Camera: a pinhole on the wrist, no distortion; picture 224 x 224 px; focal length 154.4 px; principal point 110.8 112.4 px. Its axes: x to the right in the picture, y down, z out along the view. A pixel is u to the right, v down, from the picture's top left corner.
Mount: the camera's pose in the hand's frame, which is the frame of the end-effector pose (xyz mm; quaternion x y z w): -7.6 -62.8 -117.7 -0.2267 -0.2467 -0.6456 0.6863
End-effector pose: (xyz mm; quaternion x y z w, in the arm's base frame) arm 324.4 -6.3 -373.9 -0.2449 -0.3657 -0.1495 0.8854
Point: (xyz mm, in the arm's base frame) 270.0 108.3 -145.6
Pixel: 202 179
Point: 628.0 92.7 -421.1
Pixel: outside the picture
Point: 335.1 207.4 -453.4
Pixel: 61 92
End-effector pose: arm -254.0 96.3 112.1 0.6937 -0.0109 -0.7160 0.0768
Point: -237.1 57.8 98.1
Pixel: 99 148
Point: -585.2 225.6 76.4
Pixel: outside the picture
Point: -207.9 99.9 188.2
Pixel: 93 20
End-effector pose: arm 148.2 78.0 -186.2 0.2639 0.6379 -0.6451 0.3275
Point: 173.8 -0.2 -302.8
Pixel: 114 174
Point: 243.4 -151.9 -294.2
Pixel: 138 137
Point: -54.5 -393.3 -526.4
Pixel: outside the picture
